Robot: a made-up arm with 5 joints.
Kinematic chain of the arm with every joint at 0, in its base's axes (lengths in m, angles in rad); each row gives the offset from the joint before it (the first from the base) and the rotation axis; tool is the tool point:
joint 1: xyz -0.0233 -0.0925 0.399 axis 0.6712 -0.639 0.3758
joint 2: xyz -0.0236 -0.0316 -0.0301 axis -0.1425 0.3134 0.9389
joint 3: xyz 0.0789 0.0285 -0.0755 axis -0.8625 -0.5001 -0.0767
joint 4: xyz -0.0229 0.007 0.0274 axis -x
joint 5: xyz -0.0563 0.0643 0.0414 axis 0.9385 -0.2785 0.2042
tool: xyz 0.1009 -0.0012 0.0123
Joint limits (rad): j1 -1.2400..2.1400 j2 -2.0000..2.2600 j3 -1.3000..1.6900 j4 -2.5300..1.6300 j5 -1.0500..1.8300
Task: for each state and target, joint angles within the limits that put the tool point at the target. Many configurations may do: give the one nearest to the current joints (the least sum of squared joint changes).
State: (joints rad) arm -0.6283 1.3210 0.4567 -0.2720 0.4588
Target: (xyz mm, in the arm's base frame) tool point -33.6 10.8 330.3
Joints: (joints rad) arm -0.3111 0.5664 0.3188 -0.0619 0.4491
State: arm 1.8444 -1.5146 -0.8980 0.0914 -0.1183
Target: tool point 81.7 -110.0 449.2
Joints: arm 1.1121 -0.6815 -0.5837 0.2655 -0.6654
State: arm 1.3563 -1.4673 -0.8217 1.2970 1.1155
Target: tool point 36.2 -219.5 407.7
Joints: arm 0.7320 -1.4956 -0.5978 0.5655 1.6314
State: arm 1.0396 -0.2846 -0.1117 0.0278 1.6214
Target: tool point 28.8 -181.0 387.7
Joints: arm 1.0430 -0.9519 -0.0470 -0.6464 1.8300
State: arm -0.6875 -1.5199 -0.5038 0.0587 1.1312
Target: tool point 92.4 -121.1 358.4
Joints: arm -0.5802 -0.7413 0.0433 0.4931 1.0560
